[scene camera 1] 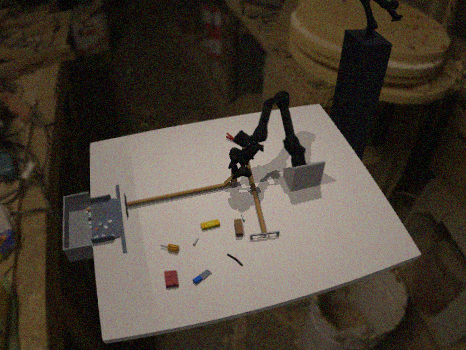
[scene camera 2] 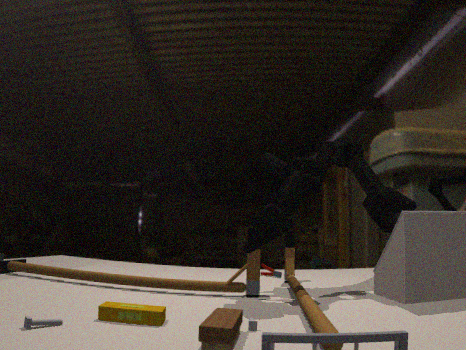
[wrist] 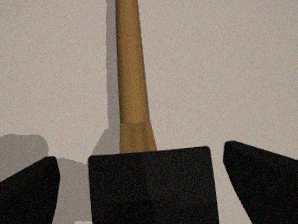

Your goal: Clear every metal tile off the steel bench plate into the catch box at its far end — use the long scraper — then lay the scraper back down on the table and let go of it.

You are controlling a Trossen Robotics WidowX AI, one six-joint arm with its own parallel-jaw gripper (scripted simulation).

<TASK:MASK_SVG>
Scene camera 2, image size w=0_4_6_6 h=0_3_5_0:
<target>yellow block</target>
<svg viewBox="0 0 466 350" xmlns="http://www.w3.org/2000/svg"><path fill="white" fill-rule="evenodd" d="M98 306L98 320L163 326L166 320L166 306L136 305L109 301Z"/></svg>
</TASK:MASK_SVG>
